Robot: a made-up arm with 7 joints. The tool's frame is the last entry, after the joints. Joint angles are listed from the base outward. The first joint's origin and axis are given. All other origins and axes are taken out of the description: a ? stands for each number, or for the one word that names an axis. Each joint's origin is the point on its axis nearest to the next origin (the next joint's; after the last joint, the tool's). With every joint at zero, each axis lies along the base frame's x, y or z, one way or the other. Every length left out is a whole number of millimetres.
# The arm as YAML. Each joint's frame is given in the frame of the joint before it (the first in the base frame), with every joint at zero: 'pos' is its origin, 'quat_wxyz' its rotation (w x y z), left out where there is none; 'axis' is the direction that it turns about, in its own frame. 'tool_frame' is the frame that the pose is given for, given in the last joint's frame.
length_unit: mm
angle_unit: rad
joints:
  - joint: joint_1
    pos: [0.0, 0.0, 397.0]
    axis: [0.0, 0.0, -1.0]
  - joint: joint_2
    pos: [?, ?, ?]
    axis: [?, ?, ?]
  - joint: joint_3
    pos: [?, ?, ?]
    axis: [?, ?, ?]
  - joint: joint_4
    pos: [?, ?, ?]
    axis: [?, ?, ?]
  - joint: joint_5
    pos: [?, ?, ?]
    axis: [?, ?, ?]
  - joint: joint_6
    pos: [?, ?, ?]
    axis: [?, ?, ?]
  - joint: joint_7
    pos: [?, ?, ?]
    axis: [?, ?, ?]
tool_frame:
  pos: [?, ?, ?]
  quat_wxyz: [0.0, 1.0, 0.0, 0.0]
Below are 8 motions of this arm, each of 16 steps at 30 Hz.
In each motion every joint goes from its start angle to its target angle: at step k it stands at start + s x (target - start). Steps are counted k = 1, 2, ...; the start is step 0. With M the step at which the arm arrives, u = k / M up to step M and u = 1 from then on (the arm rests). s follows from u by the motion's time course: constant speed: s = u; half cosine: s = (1 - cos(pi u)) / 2; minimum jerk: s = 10 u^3 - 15 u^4 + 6 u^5.
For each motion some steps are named. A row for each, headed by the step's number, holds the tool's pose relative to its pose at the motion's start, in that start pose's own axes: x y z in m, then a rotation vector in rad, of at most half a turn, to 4 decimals.
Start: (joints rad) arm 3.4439 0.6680 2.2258 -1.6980 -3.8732 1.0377 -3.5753
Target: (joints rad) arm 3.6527 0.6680 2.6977 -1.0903 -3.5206 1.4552 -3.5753
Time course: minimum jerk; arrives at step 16
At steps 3, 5, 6, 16:
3: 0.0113 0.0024 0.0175 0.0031 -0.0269 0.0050
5: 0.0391 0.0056 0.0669 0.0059 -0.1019 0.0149
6: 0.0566 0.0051 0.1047 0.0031 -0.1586 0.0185
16: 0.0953 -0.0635 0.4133 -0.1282 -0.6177 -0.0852

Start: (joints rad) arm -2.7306 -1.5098 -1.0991 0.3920 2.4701 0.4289 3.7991
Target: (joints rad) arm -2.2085 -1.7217 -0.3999 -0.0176 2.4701 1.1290 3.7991
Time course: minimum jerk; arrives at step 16
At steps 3, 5, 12, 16:
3: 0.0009 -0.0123 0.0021 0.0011 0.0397 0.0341
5: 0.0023 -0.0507 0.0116 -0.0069 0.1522 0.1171
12: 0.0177 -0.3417 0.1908 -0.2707 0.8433 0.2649
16: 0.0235 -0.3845 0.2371 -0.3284 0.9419 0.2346

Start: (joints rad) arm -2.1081 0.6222 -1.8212 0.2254 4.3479 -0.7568 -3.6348
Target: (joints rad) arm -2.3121 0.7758 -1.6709 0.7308 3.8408 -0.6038 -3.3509
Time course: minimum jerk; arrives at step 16
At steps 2, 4, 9, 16:
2: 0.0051 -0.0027 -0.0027 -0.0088 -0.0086 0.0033
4: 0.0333 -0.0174 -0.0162 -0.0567 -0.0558 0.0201
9: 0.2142 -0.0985 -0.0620 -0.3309 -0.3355 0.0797
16: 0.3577 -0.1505 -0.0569 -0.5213 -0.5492 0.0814

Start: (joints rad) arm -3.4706 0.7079 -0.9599 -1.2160 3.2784 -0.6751 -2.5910
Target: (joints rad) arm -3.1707 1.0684 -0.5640 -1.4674 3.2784 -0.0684 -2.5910
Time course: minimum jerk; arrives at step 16
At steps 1, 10, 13, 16:
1: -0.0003 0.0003 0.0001 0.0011 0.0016 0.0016
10: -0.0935 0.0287 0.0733 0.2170 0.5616 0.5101
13: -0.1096 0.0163 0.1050 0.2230 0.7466 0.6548
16: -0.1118 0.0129 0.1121 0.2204 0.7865 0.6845

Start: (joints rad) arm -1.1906 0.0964 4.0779 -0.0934 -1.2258 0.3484 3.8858
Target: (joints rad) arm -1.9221 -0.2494 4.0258 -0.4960 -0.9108 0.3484 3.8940
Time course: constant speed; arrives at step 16
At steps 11, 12, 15, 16:
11: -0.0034 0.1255 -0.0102 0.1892 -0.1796 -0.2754
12: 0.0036 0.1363 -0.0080 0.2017 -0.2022 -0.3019
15: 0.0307 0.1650 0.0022 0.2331 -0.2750 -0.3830
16: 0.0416 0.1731 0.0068 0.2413 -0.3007 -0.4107

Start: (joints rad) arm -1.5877 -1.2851 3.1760 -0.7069 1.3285 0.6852 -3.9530
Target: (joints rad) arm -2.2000 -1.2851 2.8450 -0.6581 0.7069 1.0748 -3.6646
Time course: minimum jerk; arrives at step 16
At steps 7, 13, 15, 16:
7: -0.0005 0.1196 0.0951 0.2132 0.3499 -0.2478
13: 0.0474 0.2831 0.3156 0.7048 0.8828 -0.4666
15: 0.0547 0.2935 0.3376 0.7543 0.9244 -0.4770
16: 0.0551 0.2939 0.3387 0.7566 0.9264 -0.4775

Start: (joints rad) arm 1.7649 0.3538 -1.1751 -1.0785 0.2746 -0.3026 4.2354
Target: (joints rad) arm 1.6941 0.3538 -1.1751 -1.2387 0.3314 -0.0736 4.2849
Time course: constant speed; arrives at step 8
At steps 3, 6, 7, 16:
3: -0.0098 -0.0160 -0.0001 0.0235 0.0471 0.0342
6: -0.0203 -0.0325 0.0016 0.0475 0.0966 0.0671
7: -0.0239 -0.0380 0.0025 0.0556 0.1136 0.0778
16: -0.0276 -0.0437 0.0036 0.0639 0.1309 0.0883

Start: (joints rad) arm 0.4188 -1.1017 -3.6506 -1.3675 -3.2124 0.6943 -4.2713
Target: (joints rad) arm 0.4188 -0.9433 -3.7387 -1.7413 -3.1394 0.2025 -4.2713
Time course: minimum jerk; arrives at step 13
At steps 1, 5, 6, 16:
1: -0.0001 -0.0005 -0.0007 0.0000 0.0002 0.0000
5: -0.0134 -0.0370 -0.0498 -0.0002 0.0152 0.0032
6: -0.0214 -0.0556 -0.0707 0.0007 0.0237 0.0055
16: -0.0652 -0.1385 -0.1391 0.0119 0.0700 0.0174

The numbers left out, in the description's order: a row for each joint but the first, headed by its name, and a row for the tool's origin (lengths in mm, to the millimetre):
joint_2: xyz 0.0 -16.0 0.0, axis 0.0 1.0 0.0
joint_3: xyz 0.0 0.0 472.0, axis 0.0 0.0 -1.0
joint_4: xyz 0.0 -14.0 0.0, axis 0.0 1.0 0.0
joint_5: xyz 0.0 0.0 389.0, axis 0.0 0.0 -1.0
joint_6: xyz 0.0 0.0 0.0, axis 0.0 1.0 0.0
joint_7: xyz 0.0 0.0 146.0, axis 0.0 0.0 -1.0
tool: xyz 0.0 0.0 0.0

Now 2 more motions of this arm.
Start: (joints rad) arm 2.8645 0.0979 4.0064 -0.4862 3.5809 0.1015 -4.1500
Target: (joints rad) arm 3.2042 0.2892 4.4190 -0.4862 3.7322 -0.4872 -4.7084
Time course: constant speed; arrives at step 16
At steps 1, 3, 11, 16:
1: -0.0017 -0.0046 -0.0029 0.0114 -0.0234 0.0187
3: -0.0056 -0.0134 -0.0080 0.0396 -0.0629 0.0576
11: -0.0300 -0.0491 -0.0217 0.1959 -0.1095 0.2251
16: -0.0532 -0.0766 -0.0253 0.2967 -0.0401 0.3281

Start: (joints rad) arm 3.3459 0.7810 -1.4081 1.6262 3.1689 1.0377 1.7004
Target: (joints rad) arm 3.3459 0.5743 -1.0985 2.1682 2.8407 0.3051 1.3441
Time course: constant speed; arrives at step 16
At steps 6, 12, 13, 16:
6: -0.0225 0.0885 0.0865 0.4633 0.1063 -0.0674
12: -0.0584 0.1404 0.2045 0.8779 0.3358 -0.1523
13: -0.0644 0.1449 0.2262 0.9402 0.3853 -0.1689
16: -0.0804 0.1510 0.2938 1.1133 0.5513 -0.2239

